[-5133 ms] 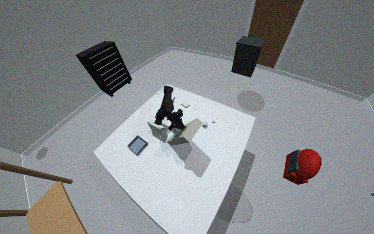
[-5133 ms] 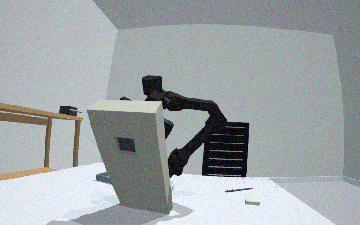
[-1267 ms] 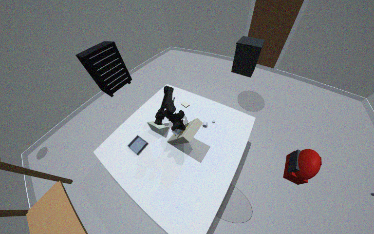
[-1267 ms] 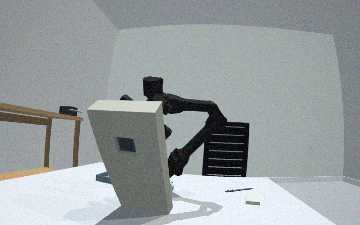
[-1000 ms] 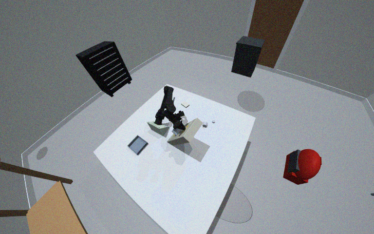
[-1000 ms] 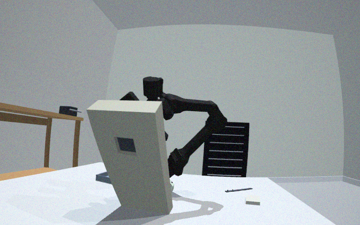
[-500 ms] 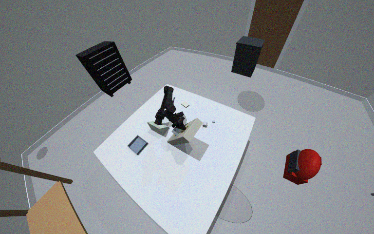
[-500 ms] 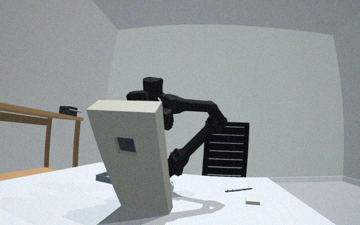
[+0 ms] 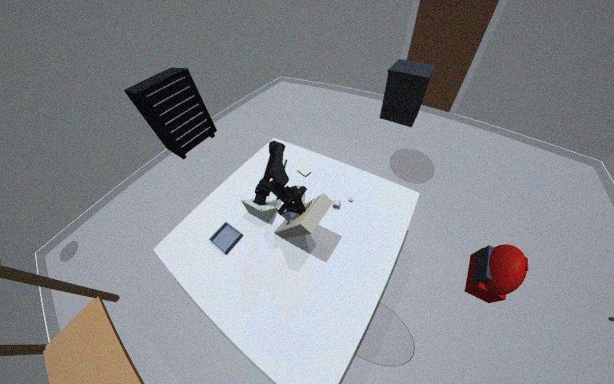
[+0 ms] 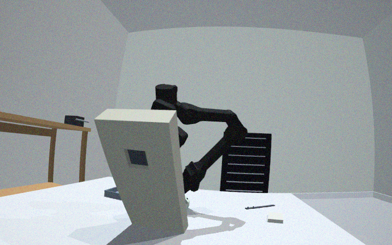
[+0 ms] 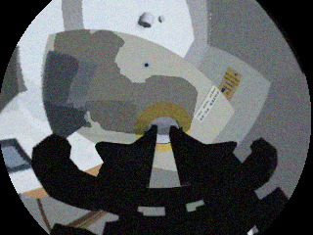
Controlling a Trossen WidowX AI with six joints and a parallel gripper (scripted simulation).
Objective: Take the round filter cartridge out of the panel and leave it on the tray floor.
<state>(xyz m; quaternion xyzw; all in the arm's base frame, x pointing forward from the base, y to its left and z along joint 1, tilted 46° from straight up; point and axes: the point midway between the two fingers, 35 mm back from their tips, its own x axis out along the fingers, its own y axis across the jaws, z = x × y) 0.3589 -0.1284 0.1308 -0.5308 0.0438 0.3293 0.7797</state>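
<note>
Now: gripper tip 1 cm short of the round filter cartridge and 1 cm above it. Round my gripper tip: grey tray 42 cm behind, 29 cm to the right, 26 cm below; then small pale block 33 cm behind, 41 cm to the left, 26 cm below.
</note>
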